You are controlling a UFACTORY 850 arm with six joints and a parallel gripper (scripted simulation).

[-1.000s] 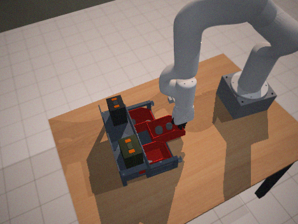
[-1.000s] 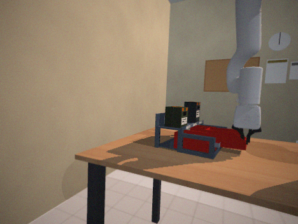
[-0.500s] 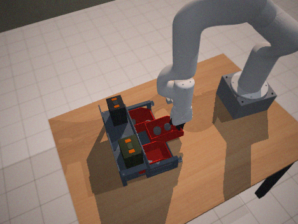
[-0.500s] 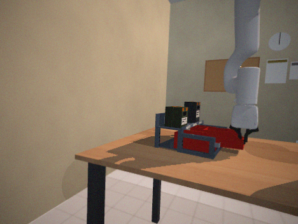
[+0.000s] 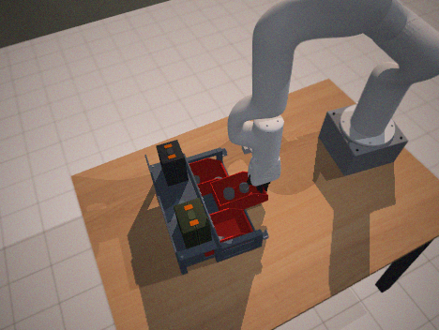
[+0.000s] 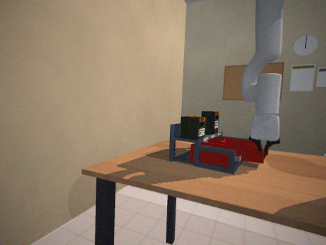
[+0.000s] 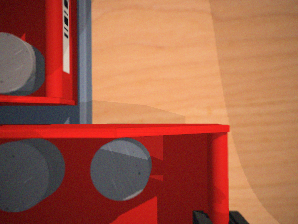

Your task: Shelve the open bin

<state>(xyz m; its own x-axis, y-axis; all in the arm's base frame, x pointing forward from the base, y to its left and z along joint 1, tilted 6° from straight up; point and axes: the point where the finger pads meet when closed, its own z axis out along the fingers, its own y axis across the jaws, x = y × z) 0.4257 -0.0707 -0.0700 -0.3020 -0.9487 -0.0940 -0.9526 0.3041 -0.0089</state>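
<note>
Now: hand 19 cm short of the blue-grey shelf and 7 cm to the left of it. The rest, counted from my hand: grey disc: 13 cm to the right, 9 cm ahead, 4 cm below.
</note>
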